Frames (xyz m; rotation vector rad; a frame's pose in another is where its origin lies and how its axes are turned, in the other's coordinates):
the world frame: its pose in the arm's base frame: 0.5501 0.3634 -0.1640 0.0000 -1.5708 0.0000
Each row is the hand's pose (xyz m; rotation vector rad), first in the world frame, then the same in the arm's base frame.
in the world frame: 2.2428 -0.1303 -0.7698 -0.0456 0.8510 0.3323
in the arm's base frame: 1.3199 0.2331 2.0788 -0.2647 -0.7056 0.2008
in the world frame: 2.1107 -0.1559 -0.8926 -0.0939 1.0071 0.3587
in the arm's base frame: 1.4427 0.2075 1.9467 -0.3104 -0.5467 0.1816
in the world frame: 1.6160 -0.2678 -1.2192 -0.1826 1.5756 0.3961
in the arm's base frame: 1.7693 0.0956 1.4520 -0.3675 0.0268 0.1356
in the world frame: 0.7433 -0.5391 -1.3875 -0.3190 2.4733 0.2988
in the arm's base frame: 1.9376 -0.1757 0.5793 -0.3445 0.9229 -0.0113
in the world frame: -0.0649 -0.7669 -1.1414 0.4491 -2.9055 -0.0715
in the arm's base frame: 1.6915 -0.4035 -0.2289 -0.2859 1.7582 -0.2074
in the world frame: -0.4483 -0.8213 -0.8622 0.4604 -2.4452 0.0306
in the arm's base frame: 1.4123 -0.4579 -0.6123 -0.2885 2.2068 -0.3295
